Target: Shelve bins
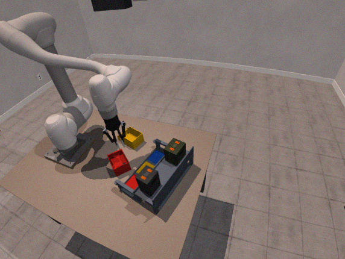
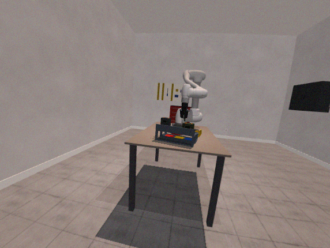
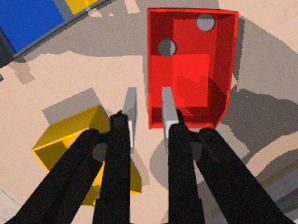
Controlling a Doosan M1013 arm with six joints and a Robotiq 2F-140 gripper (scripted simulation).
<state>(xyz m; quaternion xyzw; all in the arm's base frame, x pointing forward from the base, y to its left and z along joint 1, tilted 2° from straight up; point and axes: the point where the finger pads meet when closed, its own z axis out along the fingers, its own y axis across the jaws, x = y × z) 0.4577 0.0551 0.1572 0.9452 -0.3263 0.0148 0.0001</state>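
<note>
Now: the red bin 13 cm below my hand, 4 cm to the right of it and 3 cm behind it. From my hand the other things lie so: yellow bin (17 cm to the left, 13 cm below, 7 cm behind); grey shelf (30 cm ahead, 7 cm below, 5 cm to the right).
</note>
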